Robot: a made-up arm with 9 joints. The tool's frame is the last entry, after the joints. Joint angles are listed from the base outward. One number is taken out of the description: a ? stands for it. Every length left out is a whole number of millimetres.
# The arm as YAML. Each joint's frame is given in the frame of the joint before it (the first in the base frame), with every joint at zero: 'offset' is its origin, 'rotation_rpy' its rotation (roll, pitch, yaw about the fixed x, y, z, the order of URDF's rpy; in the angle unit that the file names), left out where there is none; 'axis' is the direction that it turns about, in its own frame. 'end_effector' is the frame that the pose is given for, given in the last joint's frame.
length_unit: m
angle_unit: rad
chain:
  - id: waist
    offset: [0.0, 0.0, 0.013]
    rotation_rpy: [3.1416, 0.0, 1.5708]
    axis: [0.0, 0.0, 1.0]
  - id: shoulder
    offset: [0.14, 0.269, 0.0]
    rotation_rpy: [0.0, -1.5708, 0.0]
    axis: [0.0, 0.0, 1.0]
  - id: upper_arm
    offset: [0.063, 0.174, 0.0]
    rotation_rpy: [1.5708, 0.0, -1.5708]
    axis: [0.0, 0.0, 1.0]
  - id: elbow
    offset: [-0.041, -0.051, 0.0]
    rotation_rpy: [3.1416, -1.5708, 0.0]
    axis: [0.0, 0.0, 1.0]
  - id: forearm
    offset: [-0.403, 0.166, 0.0]
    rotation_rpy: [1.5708, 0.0, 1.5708]
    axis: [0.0, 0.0, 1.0]
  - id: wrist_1
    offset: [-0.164, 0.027, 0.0]
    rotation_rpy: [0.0, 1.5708, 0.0]
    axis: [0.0, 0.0, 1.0]
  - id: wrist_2
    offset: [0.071, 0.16, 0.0]
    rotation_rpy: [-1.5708, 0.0, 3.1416]
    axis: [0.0, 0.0, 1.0]
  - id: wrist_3
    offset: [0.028, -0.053, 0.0]
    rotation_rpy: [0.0, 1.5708, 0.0]
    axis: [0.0, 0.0, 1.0]
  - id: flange
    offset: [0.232, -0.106, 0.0]
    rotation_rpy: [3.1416, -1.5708, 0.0]
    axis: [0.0, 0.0, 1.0]
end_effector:
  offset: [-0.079, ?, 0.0]
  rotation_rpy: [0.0, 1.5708, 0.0]
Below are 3 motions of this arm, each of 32 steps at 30 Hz.
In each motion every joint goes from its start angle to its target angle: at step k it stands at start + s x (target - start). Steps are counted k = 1, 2, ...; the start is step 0. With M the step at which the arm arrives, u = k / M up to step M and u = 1 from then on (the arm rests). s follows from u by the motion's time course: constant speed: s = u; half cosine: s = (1 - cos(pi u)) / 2; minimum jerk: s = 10 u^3 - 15 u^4 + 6 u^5.
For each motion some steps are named. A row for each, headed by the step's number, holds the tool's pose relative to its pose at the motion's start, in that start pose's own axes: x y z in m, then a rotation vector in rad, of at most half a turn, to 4 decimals.
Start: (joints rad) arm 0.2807 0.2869 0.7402 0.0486 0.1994 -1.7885 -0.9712 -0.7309 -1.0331
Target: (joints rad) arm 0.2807 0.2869 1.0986 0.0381 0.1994 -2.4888 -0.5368 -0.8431 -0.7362
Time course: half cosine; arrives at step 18
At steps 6, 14, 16, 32:
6: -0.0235 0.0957 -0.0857 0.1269 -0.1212 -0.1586
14: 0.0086 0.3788 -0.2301 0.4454 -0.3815 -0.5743
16: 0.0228 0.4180 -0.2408 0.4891 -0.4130 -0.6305
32: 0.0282 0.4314 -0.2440 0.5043 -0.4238 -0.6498

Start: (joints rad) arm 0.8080 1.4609 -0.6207 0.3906 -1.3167 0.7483 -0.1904 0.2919 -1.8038
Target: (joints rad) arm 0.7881 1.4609 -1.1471 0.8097 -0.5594 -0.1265 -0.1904 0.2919 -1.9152
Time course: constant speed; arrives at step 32
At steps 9, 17, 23, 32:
9: 0.1888 -0.0856 0.1380 -0.1879 0.0121 0.2770
17: 0.3430 -0.0964 0.2971 -0.3728 0.0459 0.4870
23: 0.4382 -0.0665 0.4278 -0.5184 0.0902 0.6166
32: 0.5387 0.0270 0.6216 -0.7371 0.1929 0.7586

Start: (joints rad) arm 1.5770 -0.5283 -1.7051 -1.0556 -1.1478 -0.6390 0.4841 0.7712 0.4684
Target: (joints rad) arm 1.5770 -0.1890 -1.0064 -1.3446 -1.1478 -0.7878 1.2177 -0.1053 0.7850
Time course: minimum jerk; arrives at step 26
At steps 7, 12, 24, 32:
7: -0.0469 0.0031 0.0687 0.0895 0.0683 -0.0830
12: -0.1225 -0.0145 0.2656 0.3012 0.3124 -0.2698
24: -0.0717 -0.2048 0.6598 0.6461 1.0155 -0.4764
32: -0.0703 -0.2069 0.6622 0.6482 1.0214 -0.4769

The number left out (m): -0.393
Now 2 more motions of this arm.
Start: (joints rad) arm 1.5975 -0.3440 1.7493 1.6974 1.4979 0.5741 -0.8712 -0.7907 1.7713
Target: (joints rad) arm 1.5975 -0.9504 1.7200 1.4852 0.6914 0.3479 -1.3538 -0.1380 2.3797
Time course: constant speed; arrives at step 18
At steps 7, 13, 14, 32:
7: 0.1332 -0.1471 0.1706 -0.1762 0.1935 0.0998
13: 0.3180 -0.2948 0.2458 -0.3007 0.2760 0.2646
14: 0.3521 -0.3203 0.2492 -0.3167 0.2797 0.2961
32: 0.4883 -0.4234 0.2341 -0.3623 0.2635 0.4238

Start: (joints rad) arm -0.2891 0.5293 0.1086 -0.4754 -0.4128 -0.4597 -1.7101 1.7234 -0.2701
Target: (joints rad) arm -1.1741 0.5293 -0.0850 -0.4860 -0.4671 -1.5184 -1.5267 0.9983 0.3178
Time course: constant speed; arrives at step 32
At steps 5, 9, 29, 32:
5: -0.0465 0.1094 0.0576 -0.1255 -0.1543 -0.1921
9: -0.0887 0.2072 0.0886 -0.2082 -0.2708 -0.3508
29: -0.2871 0.7589 0.0778 -0.3182 -0.6914 -1.1950
32: -0.3109 0.8405 0.0641 -0.2853 -0.7206 -1.3215

